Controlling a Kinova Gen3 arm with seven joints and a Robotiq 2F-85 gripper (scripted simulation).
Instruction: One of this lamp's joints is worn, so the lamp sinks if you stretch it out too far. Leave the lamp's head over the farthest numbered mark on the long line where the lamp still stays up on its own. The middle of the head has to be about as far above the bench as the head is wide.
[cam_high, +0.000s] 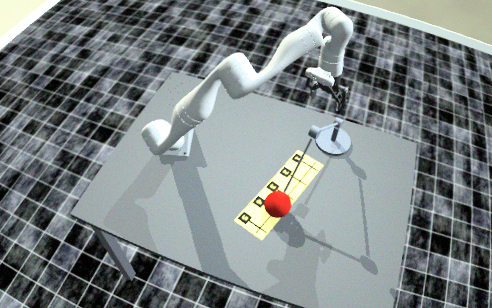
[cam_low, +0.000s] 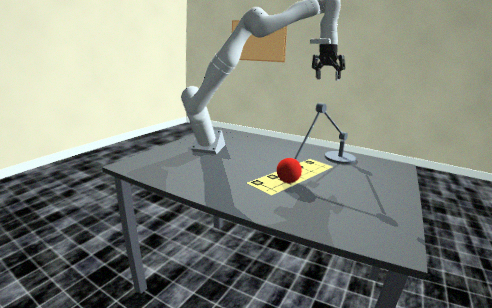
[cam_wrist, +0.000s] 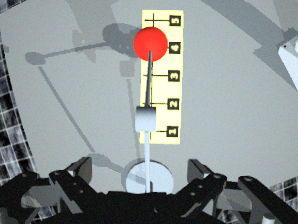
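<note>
Right now the yellow numbered strip is 70 mm behind my hand, 130 mm to the right of it and 400 mm below it. Also, from my hand: round grey base (50 mm ahead, 220 mm to the left, 370 mm below).
</note>
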